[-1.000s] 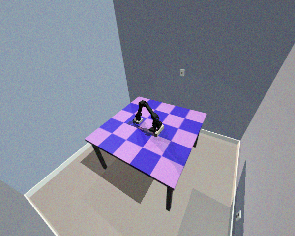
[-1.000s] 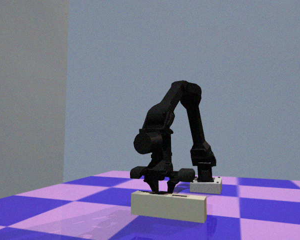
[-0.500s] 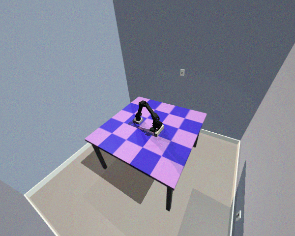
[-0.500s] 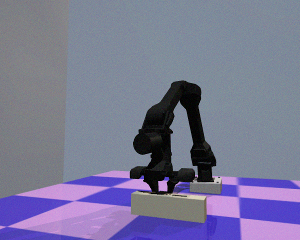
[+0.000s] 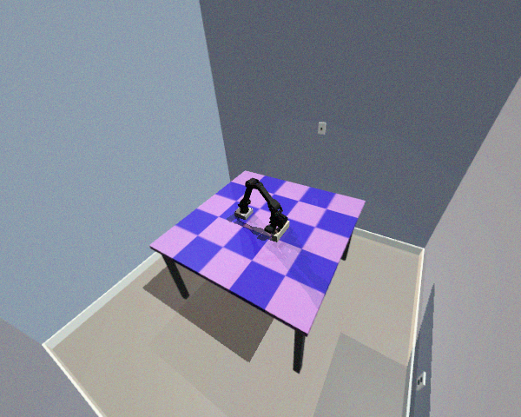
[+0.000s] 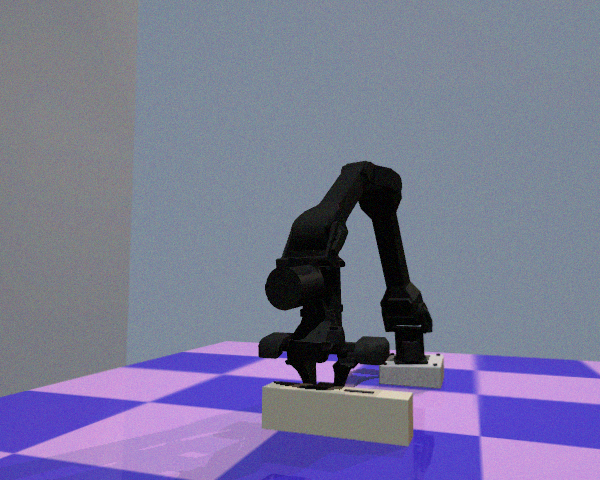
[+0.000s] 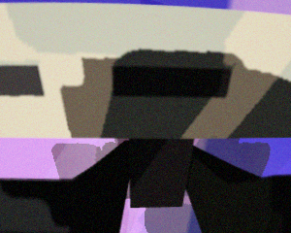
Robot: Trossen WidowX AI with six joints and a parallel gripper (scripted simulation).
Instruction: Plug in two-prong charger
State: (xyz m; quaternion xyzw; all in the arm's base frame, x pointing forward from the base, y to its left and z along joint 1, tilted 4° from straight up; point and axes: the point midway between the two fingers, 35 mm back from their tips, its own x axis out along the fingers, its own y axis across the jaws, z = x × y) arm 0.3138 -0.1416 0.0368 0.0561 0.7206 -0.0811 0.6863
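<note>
Now: gripper tip 20 mm short of the black two-prong charger and 10 mm below it.
</note>
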